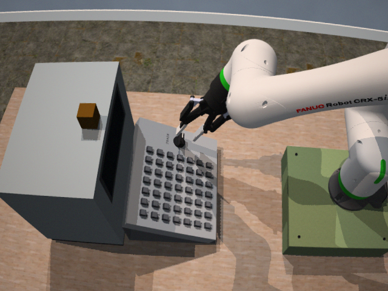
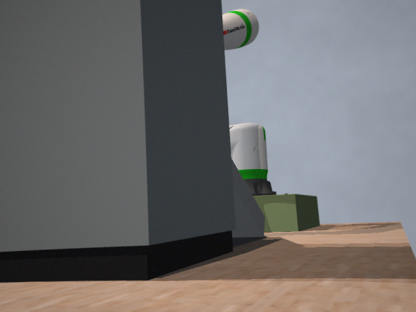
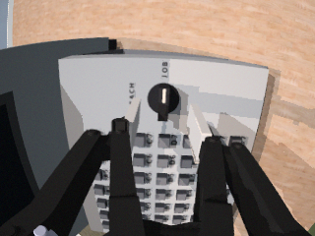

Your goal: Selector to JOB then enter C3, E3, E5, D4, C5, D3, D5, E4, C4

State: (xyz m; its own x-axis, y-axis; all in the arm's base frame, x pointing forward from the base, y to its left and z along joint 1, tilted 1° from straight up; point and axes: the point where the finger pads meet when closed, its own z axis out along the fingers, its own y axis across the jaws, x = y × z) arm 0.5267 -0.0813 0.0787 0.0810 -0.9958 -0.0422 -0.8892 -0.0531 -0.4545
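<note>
Right now my hand is 20 cm to the right of the C3 key, 5 cm above it and 3 cm short of it. From my hand the other things lie so: black selector knob 6 cm below, 3 cm ahead; grey keypad 12 cm to the left, 11 cm below, 4 cm ahead.
</note>
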